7 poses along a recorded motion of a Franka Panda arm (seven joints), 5.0 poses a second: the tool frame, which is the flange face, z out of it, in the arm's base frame.
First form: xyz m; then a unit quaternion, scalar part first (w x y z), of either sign.
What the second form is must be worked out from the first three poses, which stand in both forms.
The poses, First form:
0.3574, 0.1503, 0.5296, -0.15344, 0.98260, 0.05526, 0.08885
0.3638, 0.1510, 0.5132, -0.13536, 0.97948, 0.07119, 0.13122
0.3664, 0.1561, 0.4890, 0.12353, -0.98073, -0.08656, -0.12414
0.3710, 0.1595, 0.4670, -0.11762, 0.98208, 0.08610, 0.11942
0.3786, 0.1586, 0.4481, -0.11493, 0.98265, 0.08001, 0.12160
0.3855, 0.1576, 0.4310, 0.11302, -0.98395, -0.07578, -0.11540
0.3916, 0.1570, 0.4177, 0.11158, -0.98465, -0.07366, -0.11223
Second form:
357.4, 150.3, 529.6, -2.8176, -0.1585, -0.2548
363.8, 151.0, 513.2, -2.8373, -0.2062, -0.3801
366.4, 156.1, 489.0, -2.8600, -0.2524, -0.3620
371.0, 159.5, 467.0, -2.8737, -0.2519, -0.3494
378.6, 158.6, 448.1, -2.8798, -0.2345, -0.3564
385.5, 157.6, 431.0, -2.8868, -0.2223, -0.3386
391.6, 157.0, 417.7, -2.8912, -0.2163, -0.3295

